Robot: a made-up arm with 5 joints. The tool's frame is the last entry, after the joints.
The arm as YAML. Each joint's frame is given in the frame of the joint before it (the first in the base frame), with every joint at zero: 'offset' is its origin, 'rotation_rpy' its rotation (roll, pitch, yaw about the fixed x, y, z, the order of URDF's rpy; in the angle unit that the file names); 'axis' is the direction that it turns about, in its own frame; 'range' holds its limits. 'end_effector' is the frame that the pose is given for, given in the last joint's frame.
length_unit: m
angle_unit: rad
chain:
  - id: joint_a
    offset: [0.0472, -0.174, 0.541]
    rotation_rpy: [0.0, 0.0, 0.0]
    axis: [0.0, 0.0, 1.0]
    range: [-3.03, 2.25]
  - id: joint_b
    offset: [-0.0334, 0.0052, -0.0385]
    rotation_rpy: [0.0, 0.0, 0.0]
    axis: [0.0, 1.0, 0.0]
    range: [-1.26, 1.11]
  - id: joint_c
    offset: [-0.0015, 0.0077, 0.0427]
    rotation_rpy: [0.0, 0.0, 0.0]
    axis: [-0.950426, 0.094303, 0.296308]
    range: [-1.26, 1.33]
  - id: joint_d
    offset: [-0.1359, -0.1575, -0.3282]
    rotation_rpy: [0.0, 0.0, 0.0]
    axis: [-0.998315, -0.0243, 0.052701]
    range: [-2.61, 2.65]
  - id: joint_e
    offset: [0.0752, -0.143, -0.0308]
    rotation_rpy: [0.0, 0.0, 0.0]
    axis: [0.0, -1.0, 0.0]
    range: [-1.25, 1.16]
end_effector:
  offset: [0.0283, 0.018, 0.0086]
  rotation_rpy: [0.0, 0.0, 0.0]
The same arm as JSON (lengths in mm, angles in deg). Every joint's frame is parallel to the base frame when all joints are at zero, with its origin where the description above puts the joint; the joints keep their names.
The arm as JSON. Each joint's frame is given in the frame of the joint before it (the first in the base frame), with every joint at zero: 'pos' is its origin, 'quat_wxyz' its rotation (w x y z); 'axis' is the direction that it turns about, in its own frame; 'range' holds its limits. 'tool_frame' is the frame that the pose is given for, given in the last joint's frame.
{
  "length_unit": "mm",
  "angle_unit": "deg",
  "joints": [
    {
      "joint": "joint_a",
      "pos": [
        47.2,
        -174.0,
        541.0
      ],
      "quat_wxyz": [
        1.0,
        0.0,
        0.0,
        0.0
      ],
      "axis": "+z",
      "range": [
        -173.61,
        128.92
      ]
    },
    {
      "joint": "joint_b",
      "pos": [
        -33.4,
        5.2,
        -38.5
      ],
      "quat_wxyz": [
        1.0,
        0.0,
        0.0,
        0.0
      ],
      "axis": "+y",
      "range": [
        -72.19,
        63.6
      ]
    },
    {
      "joint": "joint_c",
      "pos": [
        -1.5,
        7.7,
        42.7
      ],
      "quat_wxyz": [
        1.0,
        0.0,
        0.0,
        0.0
      ],
      "axis": [
        -0.950426,
        0.094303,
        0.296308
      ],
      "range": [
        -72.19,
        76.2
      ]
    },
    {
      "joint": "joint_d",
      "pos": [
        -135.9,
        -157.5,
        -328.2
      ],
      "quat_wxyz": [
        1.0,
        0.0,
        0.0,
        0.0
      ],
      "axis": [
        -0.998315,
        -0.0243,
        0.052701
      ],
      "range": [
        -149.54,
        151.83
      ]
    },
    {
      "joint": "joint_e",
      "pos": [
        75.2,
        -143.0,
        -30.8
      ],
      "quat_wxyz": [
        1.0,
        0.0,
        0.0,
        0.0
      ],
      "axis": "-y",
      "range": [
        -71.62,
        66.46
      ]
    }
  ],
  "tool_frame": {
    "pos": [
      28.3,
      18.0,
      8.6
    ],
    "quat_wxyz": [
      1.0,
      0.0,
      0.0,
      0.0
    ]
  }
}

